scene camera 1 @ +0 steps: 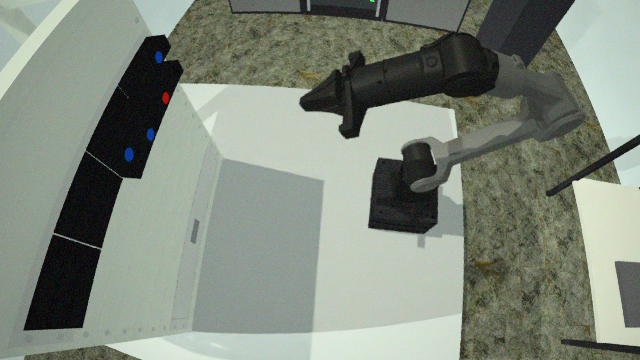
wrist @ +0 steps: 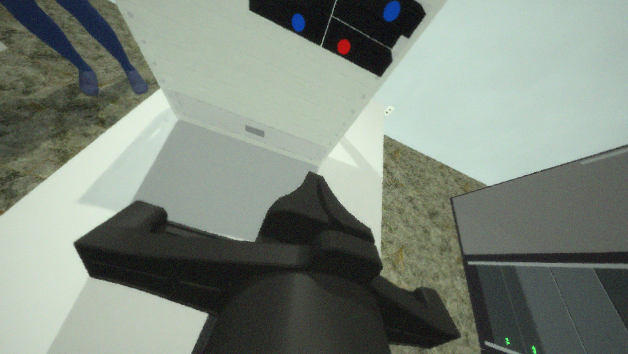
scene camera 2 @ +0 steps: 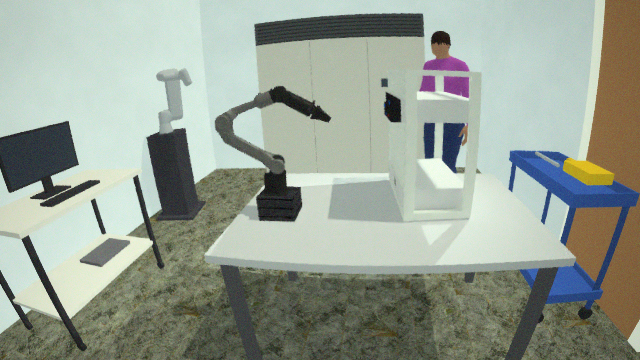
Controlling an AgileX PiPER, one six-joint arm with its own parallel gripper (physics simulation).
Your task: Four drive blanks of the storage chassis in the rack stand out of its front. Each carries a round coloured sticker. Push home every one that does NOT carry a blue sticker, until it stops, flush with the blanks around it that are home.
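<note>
The black blank with the red sticker (scene camera 1: 165, 98) (wrist: 344, 47) stands out of the chassis front. Three black blanks with blue stickers also stand out: one (scene camera 1: 159, 57) (wrist: 392, 11) at the end of the group, one (scene camera 1: 150, 134) (wrist: 298, 22) beside the red-stickered blank, and one (scene camera 1: 129, 154) whose sticker does not show in the wrist view. Two unstickered blanks (scene camera 1: 90, 200) (scene camera 1: 65, 285) sit further along the row. In scene camera 2 the protruding blanks (scene camera 2: 394, 107) are small and seen from the side. My gripper (scene camera 1: 301, 104) (scene camera 2: 330, 119) (wrist: 311, 182) is shut and empty, in front of the rack, apart from the blanks.
The white rack (scene camera 2: 411, 170) stands on the white table (scene camera 1: 390, 280) (scene camera 2: 350, 245). Its pale front panel (scene camera 1: 150, 225) (wrist: 240, 75) lies below the blanks. A person (scene camera 2: 446, 70) stands behind the rack. A blue cart (scene camera 2: 600, 197) is at the right, and a desk (scene camera 2: 110, 180) at the left.
</note>
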